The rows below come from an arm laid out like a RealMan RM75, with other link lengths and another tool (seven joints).
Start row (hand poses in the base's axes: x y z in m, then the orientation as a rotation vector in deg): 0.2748, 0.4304, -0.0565, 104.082, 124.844, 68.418
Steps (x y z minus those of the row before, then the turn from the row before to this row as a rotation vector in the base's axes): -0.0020, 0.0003, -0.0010, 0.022, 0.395, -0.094; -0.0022, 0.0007, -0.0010, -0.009, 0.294, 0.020; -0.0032, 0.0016, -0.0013, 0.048, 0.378, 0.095; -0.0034, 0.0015, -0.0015, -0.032, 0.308, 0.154; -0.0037, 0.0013, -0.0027, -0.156, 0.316, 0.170; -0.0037, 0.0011, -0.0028, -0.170, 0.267, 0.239; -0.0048, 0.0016, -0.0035, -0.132, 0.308, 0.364; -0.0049, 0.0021, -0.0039, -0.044, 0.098, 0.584; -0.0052, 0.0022, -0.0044, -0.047, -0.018, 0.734; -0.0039, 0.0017, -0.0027, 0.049, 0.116, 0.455; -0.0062, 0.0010, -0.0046, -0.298, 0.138, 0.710; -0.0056, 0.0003, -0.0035, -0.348, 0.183, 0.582; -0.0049, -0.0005, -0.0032, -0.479, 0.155, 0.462; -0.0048, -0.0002, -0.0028, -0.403, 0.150, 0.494; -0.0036, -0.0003, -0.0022, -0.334, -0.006, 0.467; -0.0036, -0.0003, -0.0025, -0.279, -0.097, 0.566
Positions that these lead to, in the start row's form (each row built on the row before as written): 0.2728, 0.4307, -0.0575, 104.565, 124.937, 68.172; 0.2706, 0.4314, -0.0585, 104.837, 125.116, 67.972; 0.2674, 0.4330, -0.0598, 105.148, 125.416, 67.804; 0.2640, 0.4345, -0.0613, 105.308, 125.764, 67.587; 0.2603, 0.4358, -0.0640, 105.414, 126.157, 67.203; 0.2566, 0.4369, -0.0668, 105.404, 126.608, 66.843; 0.2518, 0.4385, -0.0703, 105.336, 127.221, 66.525; 0.2469, 0.4406, -0.0742, 104.892, 127.968, 66.496; 0.2417, 0.4428, -0.0786, 104.192, 128.829, 66.560; 0.2378, 0.4445, -0.0813, 103.909, 129.416, 66.621; 0.2316, 0.4455, -0.0859, 103.289, 130.369, 66.239; 0.2260, 0.4458, -0.0894, 102.810, 131.202, 65.738; 0.2211, 0.4453, -0.0926, 102.367, 131.897, 65.057; 0.2163, 0.4451, -0.0954, 101.911, 132.610, 64.485; 0.2127, 0.4448, -0.0976, 101.348, 133.192, 64.098; 0.2091, 0.4445, -0.1001, 100.616, 133.825, 63.855
